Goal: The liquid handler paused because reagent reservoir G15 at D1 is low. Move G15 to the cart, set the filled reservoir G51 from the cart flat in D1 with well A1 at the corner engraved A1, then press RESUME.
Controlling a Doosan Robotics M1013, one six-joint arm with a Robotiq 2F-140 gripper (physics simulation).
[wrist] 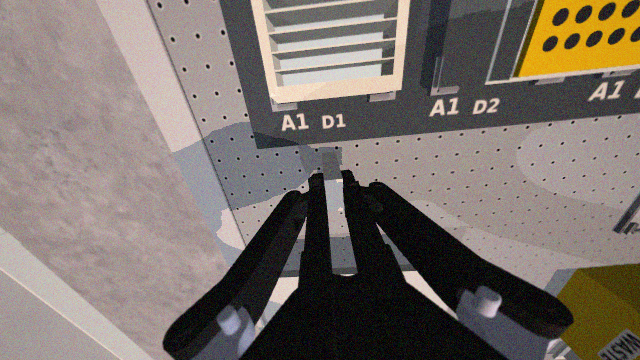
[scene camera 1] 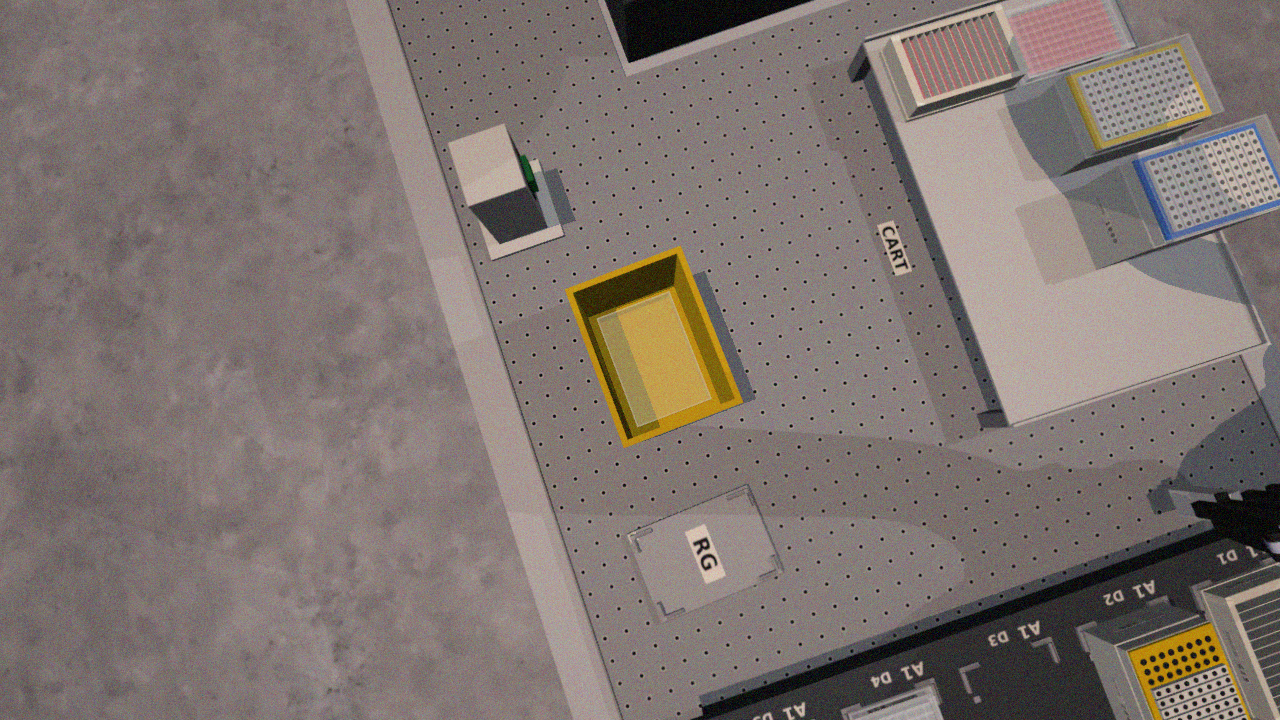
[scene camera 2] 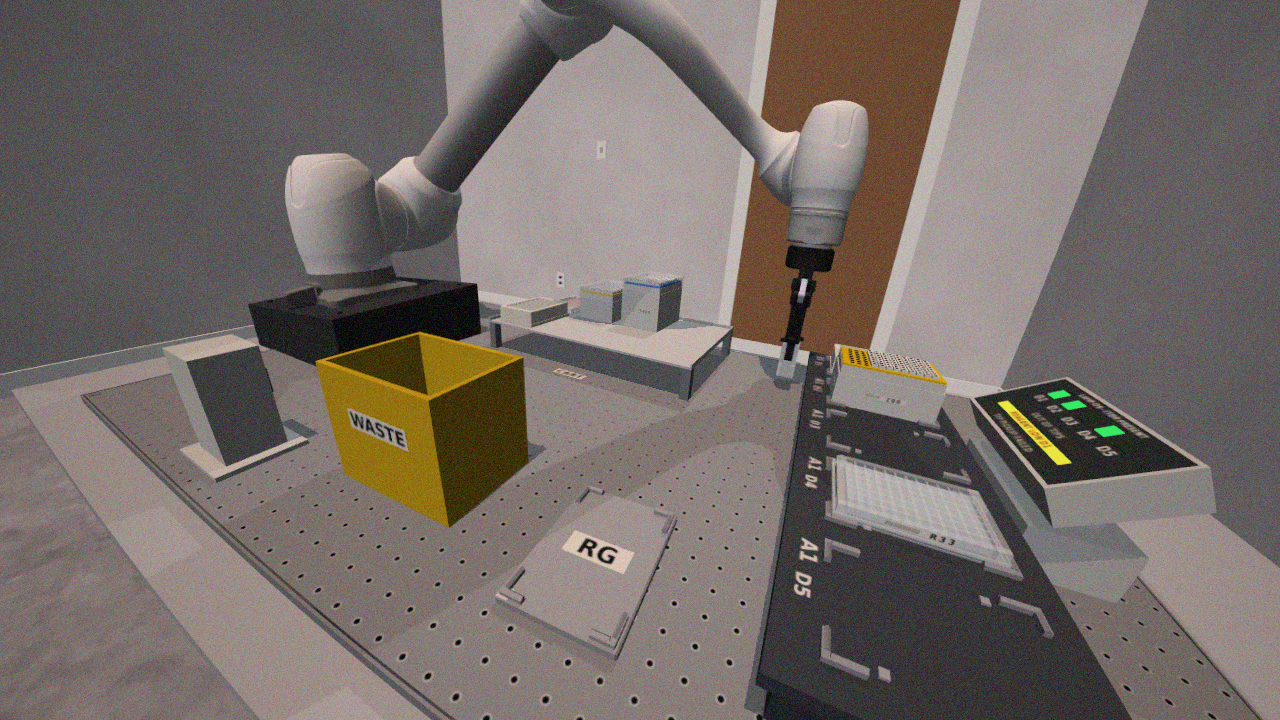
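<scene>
Reservoir G15, cream-rimmed with pale liquid between its ribs, sits in D1 on the dark deck. The corner mark A1 lies beside its near left corner in the wrist view. Reservoir G51, with pink liquid, stands at the far end of the cart. My gripper is shut and empty, low between the cart and the deck's D1 end. A grey box has a green button; its label is unreadable.
A pink plate and two tip boxes, yellow-edged and blue-edged, stand on the cart. A yellow tip rack is in D2, plate R33 in D4. The WASTE bin, RG nest and tilted screen are nearby.
</scene>
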